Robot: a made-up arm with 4 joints. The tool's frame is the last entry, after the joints. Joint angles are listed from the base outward.
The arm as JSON. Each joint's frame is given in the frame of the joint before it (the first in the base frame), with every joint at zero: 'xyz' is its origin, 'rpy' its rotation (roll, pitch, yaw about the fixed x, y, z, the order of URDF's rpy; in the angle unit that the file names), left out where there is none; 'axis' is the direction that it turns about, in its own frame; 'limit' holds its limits. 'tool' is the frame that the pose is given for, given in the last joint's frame.
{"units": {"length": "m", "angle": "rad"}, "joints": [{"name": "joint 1", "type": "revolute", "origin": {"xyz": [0.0, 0.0, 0.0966], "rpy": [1.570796, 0.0, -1.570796]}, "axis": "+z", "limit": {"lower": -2.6, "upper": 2.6}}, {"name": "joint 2", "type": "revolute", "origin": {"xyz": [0.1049, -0.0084, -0.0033], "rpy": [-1.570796, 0.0, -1.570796]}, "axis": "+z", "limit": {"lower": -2.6, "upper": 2.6}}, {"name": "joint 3", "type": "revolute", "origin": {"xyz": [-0.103, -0.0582, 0.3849], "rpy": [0.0, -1.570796, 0.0]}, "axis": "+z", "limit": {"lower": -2.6, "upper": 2.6}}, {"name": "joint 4", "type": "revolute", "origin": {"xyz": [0.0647, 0.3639, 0.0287], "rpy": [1.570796, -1.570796, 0.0]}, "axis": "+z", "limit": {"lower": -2.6, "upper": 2.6}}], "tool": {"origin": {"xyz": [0.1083, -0.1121, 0.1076], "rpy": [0.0, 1.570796, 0.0]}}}
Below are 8 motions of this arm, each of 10 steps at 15 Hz.
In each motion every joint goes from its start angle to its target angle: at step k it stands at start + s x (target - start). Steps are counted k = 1, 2, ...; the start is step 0. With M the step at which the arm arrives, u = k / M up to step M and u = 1 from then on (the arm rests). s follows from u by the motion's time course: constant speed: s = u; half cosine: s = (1 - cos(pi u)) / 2; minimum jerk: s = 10 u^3 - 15 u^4 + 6 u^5.
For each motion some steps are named. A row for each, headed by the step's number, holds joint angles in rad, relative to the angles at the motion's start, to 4 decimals.
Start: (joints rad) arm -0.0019 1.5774 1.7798 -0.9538
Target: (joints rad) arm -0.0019 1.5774 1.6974 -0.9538
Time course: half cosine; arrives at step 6
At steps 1, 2, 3, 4, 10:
1: 0.0000 0.0000 -0.0055 0.0000
2: 0.0000 0.0000 -0.0206 0.0000
3: 0.0000 0.0000 -0.0412 0.0000
4: 0.0000 0.0000 -0.0618 0.0000
10: 0.0000 0.0000 -0.0824 0.0000

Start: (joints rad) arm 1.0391 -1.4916 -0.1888 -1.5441
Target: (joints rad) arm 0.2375 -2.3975 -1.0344 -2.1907
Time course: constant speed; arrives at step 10
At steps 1, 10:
1: -0.0802 -0.0906 -0.0846 -0.0647
10: -0.8016 -0.9059 -0.8456 -0.6466

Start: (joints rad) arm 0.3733 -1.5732 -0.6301 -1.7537
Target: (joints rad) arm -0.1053 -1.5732 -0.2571 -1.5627
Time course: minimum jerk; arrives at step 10
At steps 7, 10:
7: -0.4005 0.0000 0.3122 0.1599
10: -0.4786 0.0000 0.3730 0.1910

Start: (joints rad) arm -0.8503 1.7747 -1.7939 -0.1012
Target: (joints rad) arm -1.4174 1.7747 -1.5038 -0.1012
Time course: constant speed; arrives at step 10
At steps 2, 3, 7, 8, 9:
2: -0.1134 0.0000 0.0580 0.0000
3: -0.1701 0.0000 0.0870 0.0000
7: -0.3970 0.0000 0.2031 0.0000
8: -0.4537 0.0000 0.2321 0.0000
9: -0.5104 0.0000 0.2611 0.0000

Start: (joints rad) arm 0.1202 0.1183 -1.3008 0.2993
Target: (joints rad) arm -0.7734 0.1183 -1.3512 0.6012
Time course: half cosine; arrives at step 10
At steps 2, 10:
2: -0.0853 0.0000 -0.0048 0.0288
10: -0.8936 0.0000 -0.0504 0.3019

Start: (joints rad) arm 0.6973 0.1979 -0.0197 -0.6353
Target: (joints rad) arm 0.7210 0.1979 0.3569 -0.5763
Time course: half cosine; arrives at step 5
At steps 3, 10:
3: 0.0155 0.0000 0.2465 0.0386
10: 0.0237 0.0000 0.3766 0.0590

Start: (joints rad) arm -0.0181 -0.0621 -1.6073 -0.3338
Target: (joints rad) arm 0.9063 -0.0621 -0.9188 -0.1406
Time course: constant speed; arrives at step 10
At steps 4, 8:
4: 0.3698 0.0000 0.2754 0.0773
8: 0.7395 0.0000 0.5508 0.1546

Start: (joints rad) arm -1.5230 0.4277 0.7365 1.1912
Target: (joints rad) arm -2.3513 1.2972 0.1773 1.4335
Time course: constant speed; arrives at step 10
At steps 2, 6, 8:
2: -0.1657 0.1739 -0.1118 0.0485
6: -0.4970 0.5217 -0.3355 0.1454
8: -0.6626 0.6956 -0.4474 0.1938

